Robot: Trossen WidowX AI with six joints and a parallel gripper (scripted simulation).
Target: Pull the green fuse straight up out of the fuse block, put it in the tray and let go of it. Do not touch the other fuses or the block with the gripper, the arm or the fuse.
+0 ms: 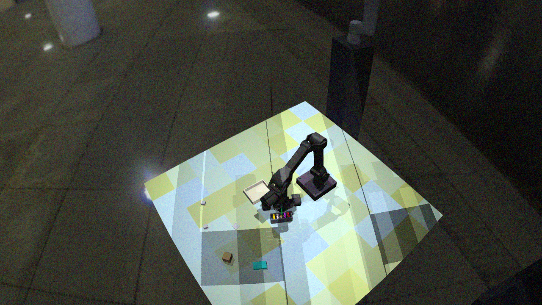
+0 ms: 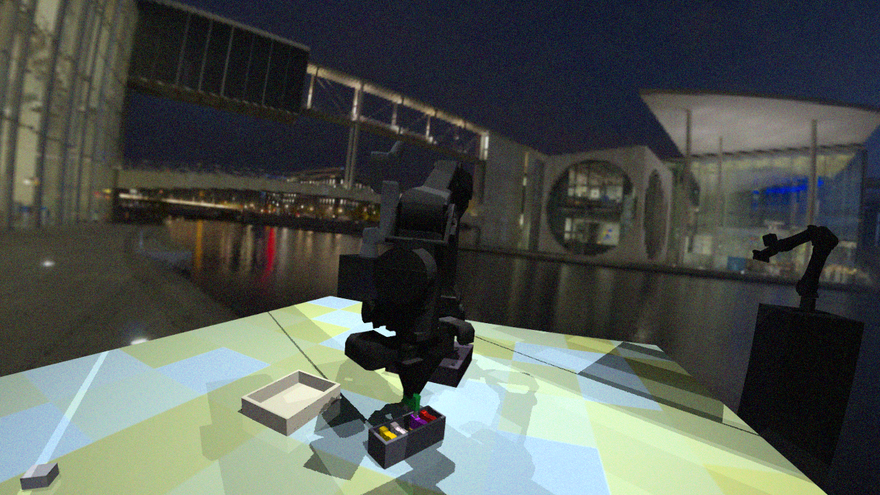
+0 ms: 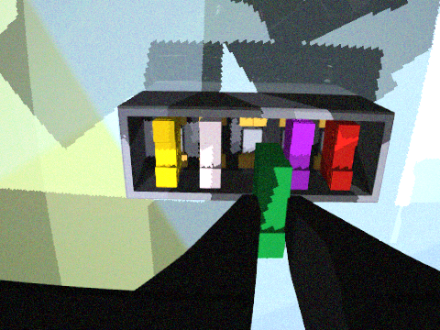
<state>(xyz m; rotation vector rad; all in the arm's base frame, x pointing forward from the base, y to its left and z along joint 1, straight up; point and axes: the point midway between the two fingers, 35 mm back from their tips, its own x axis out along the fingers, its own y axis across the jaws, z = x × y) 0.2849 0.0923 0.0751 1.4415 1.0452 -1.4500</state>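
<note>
The beige tray lies 40 mm ahead of my gripper tip, 210 mm to the right of it and 80 mm below it. Also, from my gripper tip: brown cube (340 mm ahead, 90 mm to the left, 60 mm below); green fuse (10 mm below); cyan block (220 mm ahead, 200 mm to the left, 80 mm below).
</note>
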